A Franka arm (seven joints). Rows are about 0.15 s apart.
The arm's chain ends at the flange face. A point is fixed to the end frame.
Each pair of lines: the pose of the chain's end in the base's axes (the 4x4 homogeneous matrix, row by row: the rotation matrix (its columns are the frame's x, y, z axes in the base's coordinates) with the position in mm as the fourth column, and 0 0 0 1 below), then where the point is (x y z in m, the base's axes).
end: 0.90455 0.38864 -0.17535 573.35; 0.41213 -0.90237 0.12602 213.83; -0.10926 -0.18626 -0.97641 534.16; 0 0 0 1
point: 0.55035 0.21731 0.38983
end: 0.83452 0.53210 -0.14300 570.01; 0.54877 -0.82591 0.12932 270.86; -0.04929 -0.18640 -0.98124 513.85; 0 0 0 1
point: 0.55409 0.27546 0.36860
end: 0.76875 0.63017 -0.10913 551.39; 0.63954 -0.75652 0.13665 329.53; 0.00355 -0.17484 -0.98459 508.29; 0 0 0 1
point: 0.54208 0.33590 0.36253
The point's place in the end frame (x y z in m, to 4 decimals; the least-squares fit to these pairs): -0.0036 0.0148 0.1454
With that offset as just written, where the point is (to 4 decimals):
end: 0.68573 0.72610 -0.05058 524.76; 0.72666 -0.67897 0.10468 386.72; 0.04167 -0.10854 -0.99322 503.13; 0 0 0 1
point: 0.5257 0.3893 0.3570
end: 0.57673 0.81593 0.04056 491.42; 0.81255 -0.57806 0.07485 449.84; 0.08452 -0.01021 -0.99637 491.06; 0 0 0 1
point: 0.5073 0.4492 0.3457
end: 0.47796 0.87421 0.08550 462.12; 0.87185 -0.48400 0.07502 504.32; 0.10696 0.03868 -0.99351 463.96; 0 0 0 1
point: 0.4858 0.5049 0.3197
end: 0.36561 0.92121 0.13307 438.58; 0.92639 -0.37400 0.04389 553.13; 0.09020 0.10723 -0.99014 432.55; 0 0 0 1
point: 0.4702 0.5506 0.2898
